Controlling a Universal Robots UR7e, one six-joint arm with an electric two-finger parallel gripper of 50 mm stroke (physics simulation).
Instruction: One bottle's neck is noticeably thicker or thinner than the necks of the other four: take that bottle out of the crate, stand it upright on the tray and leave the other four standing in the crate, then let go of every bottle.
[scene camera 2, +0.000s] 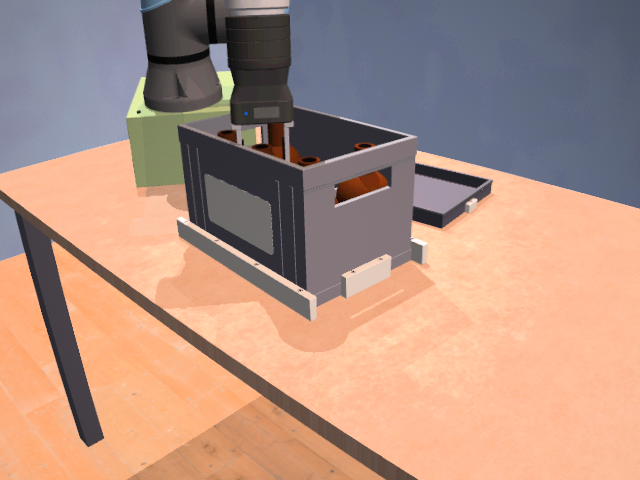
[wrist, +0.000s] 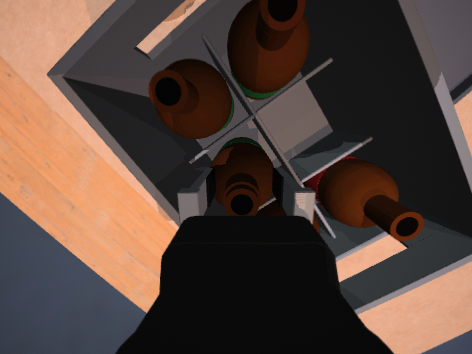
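Where they show: gripper, fingertip midpoint: (wrist: 243, 179); arm's base, origin of the base link: (scene camera 2: 183, 98).
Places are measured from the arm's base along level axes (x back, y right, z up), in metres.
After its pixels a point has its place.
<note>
Five brown bottles stand in the grey crate (scene camera 2: 356, 232) {y 0.139, x -0.543, z -0.071 m} (wrist: 435, 165) {y 0.033, x -0.480, z 0.007 m}. My gripper (scene camera 2: 263, 150) {y 0.153, x -0.400, z -0.014 m} (wrist: 243, 179) {y 0.153, x -0.400, z -0.014 m} is open inside the crate's top, its fingers on either side of one bottle (scene camera 2: 262, 148) {y 0.164, x -0.411, z 0.014 m} (wrist: 242, 172) {y 0.150, x -0.395, z -0.020 m}, holding nothing. Two more bottles are nearer the slotted end wall: one (scene camera 2: 309, 160) (wrist: 195, 112) and another (scene camera 2: 364, 146) (wrist: 270, 55). A red-based bottle (scene camera 2: 275, 135) (wrist: 357, 192) is across the divider; its neck looks rather slim. The fifth bottle (scene camera 2: 226, 134) {y 0.152, x -0.325, z 0.015 m} is mostly hidden behind my gripper in the wrist view. The tray (scene camera 2: 444, 193) {y -0.204, x -0.464, z -0.143 m} (wrist: 452, 30) {y -0.161, x -0.456, z -0.142 m} holds no bottle.
The crate's high walls surround my fingers. Thin dividers (wrist: 275, 145) {y 0.111, x -0.403, z -0.054 m} separate its compartments. Pale blocks (scene camera 2: 248, 271) {y 0.219, x -0.432, z -0.131 m} (scene camera 2: 367, 276) {y 0.131, x -0.556, z -0.130 m} border the crate's foot, and a small one (scene camera 2: 470, 205) {y -0.167, x -0.535, z -0.134 m} touches the tray. The green pedestal (scene camera 2: 157, 149) {y 0.090, x -0.031, z -0.076 m} stands behind the crate.
</note>
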